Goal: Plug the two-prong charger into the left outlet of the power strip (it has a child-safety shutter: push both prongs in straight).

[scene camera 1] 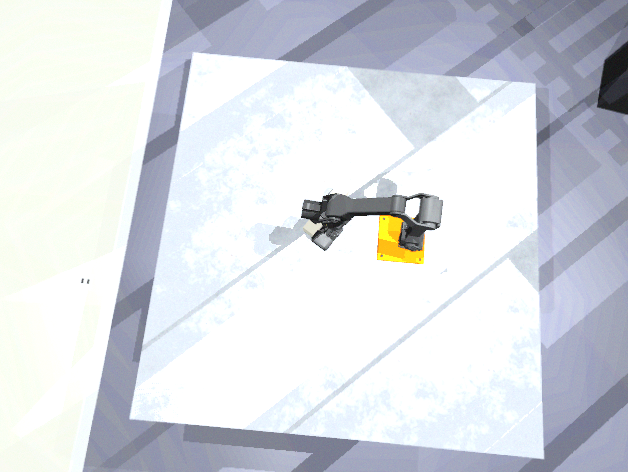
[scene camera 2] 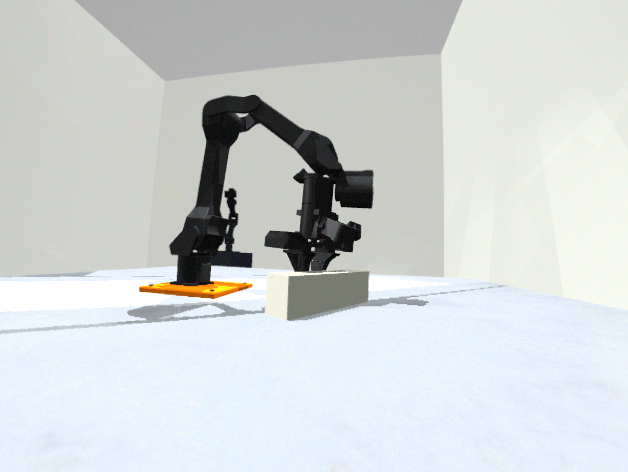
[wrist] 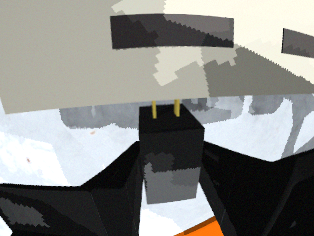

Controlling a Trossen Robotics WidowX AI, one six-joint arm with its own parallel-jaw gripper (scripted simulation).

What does my gripper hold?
A two-prong charger.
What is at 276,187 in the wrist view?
My gripper.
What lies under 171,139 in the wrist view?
A two-prong charger.
